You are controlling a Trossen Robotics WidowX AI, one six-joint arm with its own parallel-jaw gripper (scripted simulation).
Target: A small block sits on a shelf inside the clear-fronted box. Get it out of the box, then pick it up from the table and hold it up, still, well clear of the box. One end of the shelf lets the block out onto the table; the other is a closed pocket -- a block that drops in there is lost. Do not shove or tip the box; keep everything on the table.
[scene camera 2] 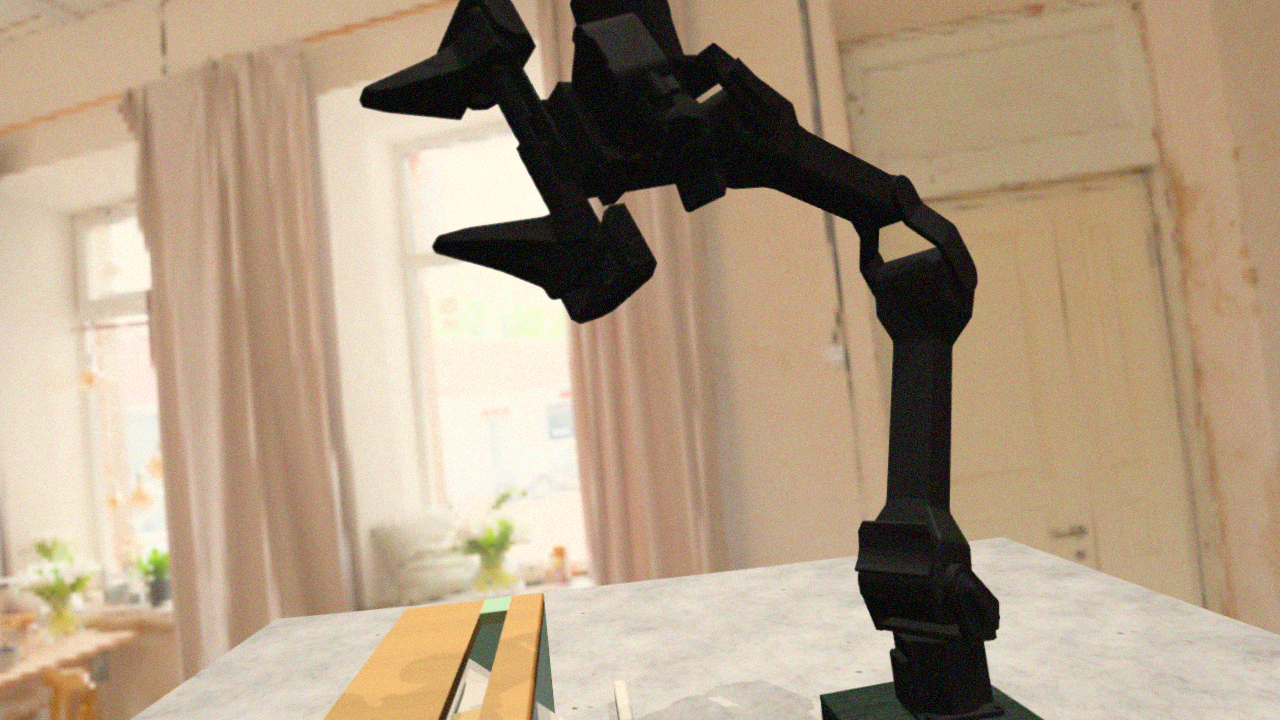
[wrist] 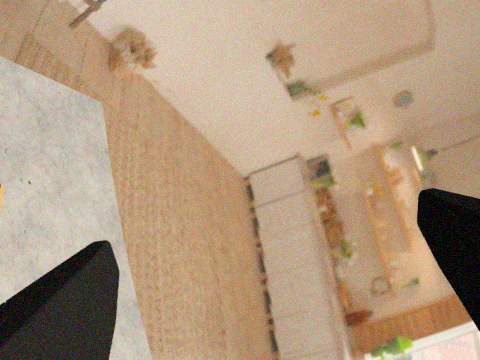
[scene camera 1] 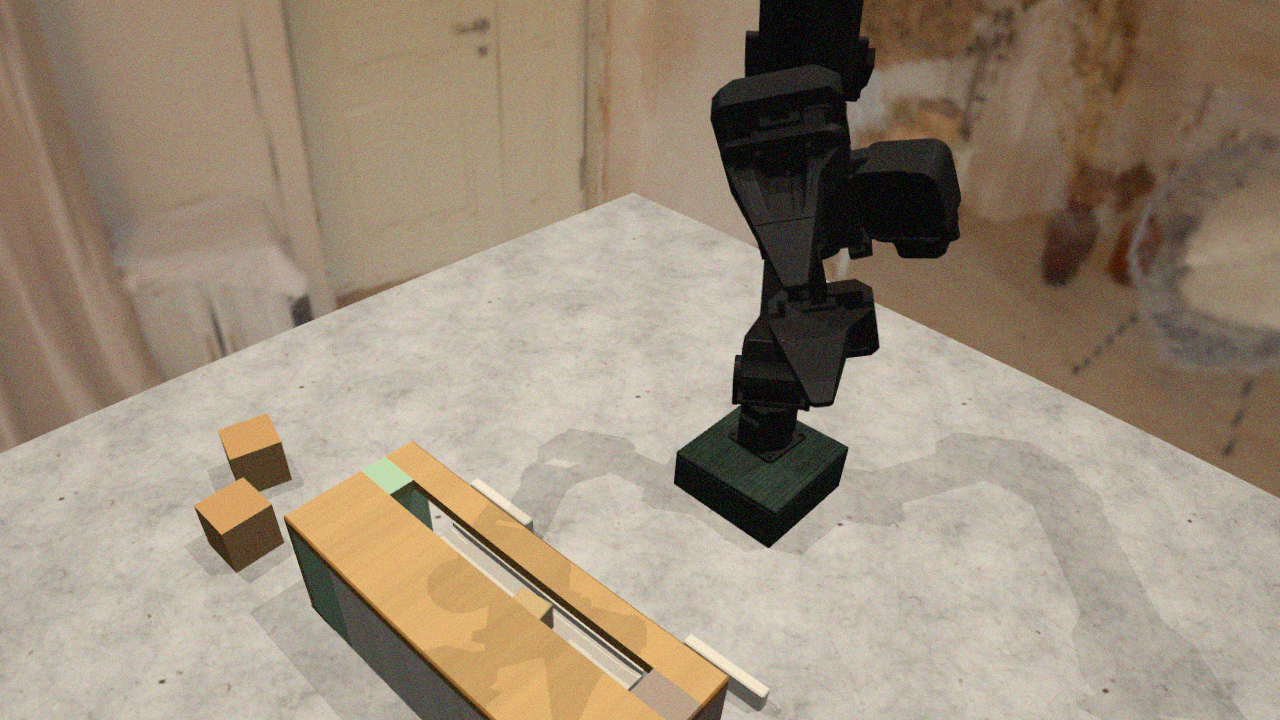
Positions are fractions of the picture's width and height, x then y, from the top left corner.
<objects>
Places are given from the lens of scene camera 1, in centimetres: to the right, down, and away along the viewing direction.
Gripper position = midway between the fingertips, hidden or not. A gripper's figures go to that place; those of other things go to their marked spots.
gripper (scene camera 1: 0.63,0.49): 8, 0, 39
box (scene camera 1: 0.34,0.85): -16, 20, 63
</objects>
